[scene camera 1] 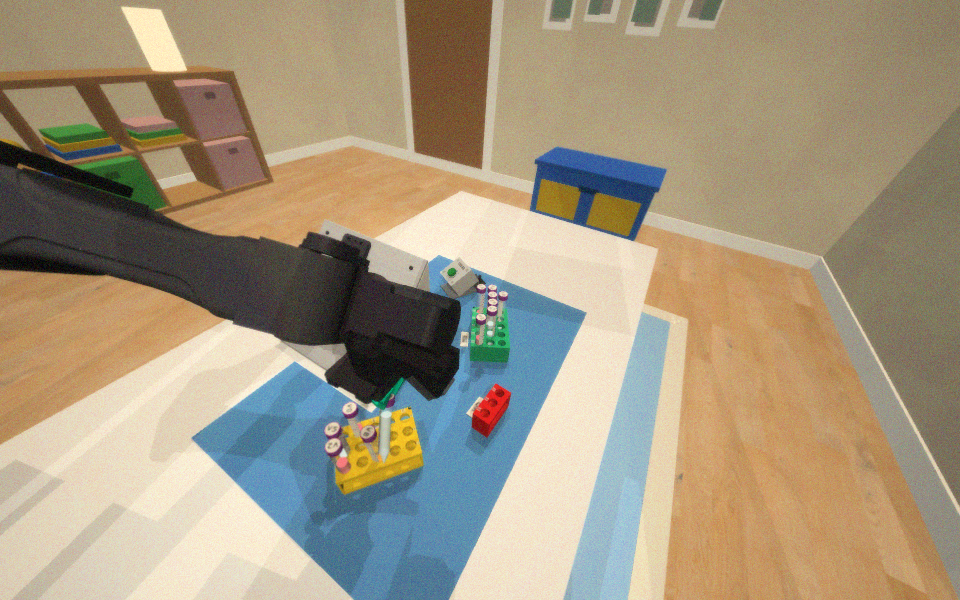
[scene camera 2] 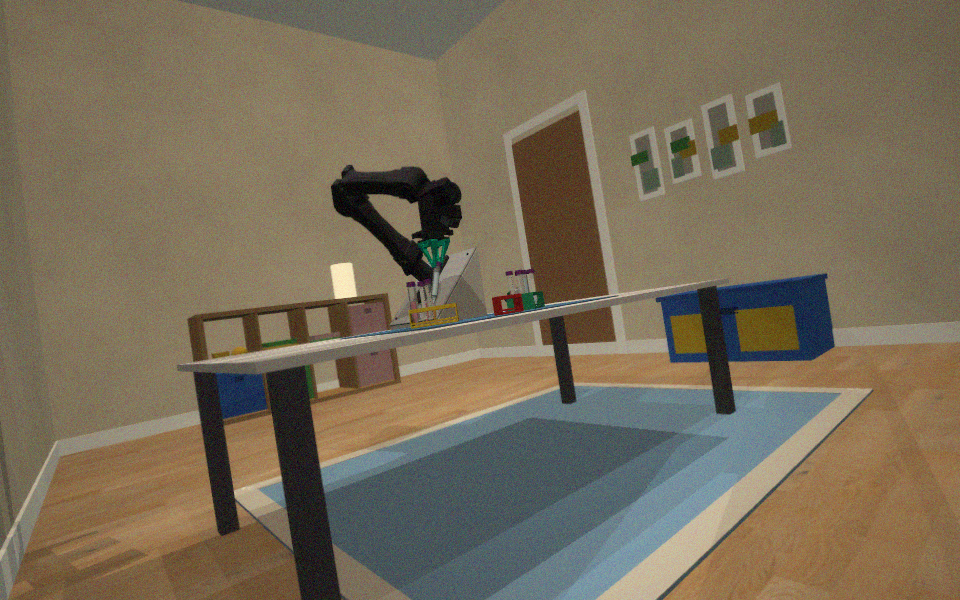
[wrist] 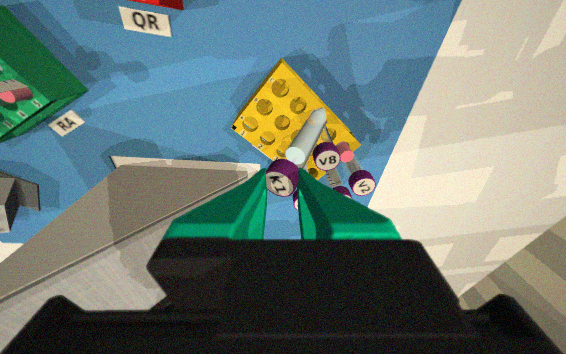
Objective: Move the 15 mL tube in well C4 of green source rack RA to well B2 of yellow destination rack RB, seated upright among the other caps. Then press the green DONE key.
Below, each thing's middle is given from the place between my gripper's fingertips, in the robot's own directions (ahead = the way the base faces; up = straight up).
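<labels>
QR label [wrist: 155, 24]: 15 cm below my hand, 8 cm ahead of it, 14 cm to the left of it. Small grey box [scene camera 1: 462, 281]: 46 cm to the left of my hand, 15 cm behind it, 11 cm below it.
</labels>
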